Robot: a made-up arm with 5 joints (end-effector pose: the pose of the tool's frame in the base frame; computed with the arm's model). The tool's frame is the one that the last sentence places.
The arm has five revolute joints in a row. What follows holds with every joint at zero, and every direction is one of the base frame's.
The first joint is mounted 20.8 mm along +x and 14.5 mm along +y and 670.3 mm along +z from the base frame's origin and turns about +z.
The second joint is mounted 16 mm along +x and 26.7 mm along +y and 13.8 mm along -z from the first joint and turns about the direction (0, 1, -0.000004).
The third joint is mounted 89.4 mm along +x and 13.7 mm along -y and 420.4 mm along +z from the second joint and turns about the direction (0, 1, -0.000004).
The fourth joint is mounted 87.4 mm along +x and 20.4 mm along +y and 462.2 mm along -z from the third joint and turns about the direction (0, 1, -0.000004).
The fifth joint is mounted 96.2 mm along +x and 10.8 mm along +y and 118.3 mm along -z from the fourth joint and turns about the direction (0, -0.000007, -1).
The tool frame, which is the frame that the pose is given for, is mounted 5 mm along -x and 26.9 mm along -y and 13.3 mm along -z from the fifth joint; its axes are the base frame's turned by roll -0.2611, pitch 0.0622 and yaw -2.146 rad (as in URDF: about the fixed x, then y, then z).
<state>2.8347 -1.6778 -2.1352 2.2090 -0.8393</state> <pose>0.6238 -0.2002 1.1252 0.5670 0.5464 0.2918 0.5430</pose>
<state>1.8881 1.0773 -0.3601 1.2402 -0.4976</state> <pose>-0.0056 0.0367 0.3238 0.4480 -0.8811 -0.1496 0.0221</pose>
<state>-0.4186 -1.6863 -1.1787 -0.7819 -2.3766</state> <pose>-0.4455 0.2878 1.2232 0.2586 0.2781 0.9189 0.1067</pose>
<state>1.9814 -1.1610 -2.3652 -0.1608 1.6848</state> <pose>0.2589 -0.6633 1.3778 0.1612 -0.2409 -0.8942 -0.3412</pose>
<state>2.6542 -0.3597 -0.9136 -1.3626 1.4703</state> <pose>-0.3744 0.1714 1.1781 0.1912 -0.0153 0.9814 0.0124</pose>
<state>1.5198 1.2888 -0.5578 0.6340 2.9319</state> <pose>-0.0460 0.1099 0.1648 0.1239 -0.1397 0.5239 0.8311</pose>
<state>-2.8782 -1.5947 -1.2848 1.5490 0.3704</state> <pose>0.2423 0.0525 1.2530 0.6984 0.0097 0.5792 0.4204</pose>
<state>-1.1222 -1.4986 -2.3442 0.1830 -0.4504</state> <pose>-0.3608 0.8483 1.1359 0.0222 0.2647 -0.9541 0.1382</pose>
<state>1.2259 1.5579 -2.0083 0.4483 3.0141</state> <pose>0.2292 0.8061 0.0631 0.3788 -0.0786 -0.1092 0.9156</pose>
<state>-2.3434 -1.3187 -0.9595 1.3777 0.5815</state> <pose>-0.0153 -0.0576 1.1935 0.7072 -0.1927 0.3798 0.5643</pose>
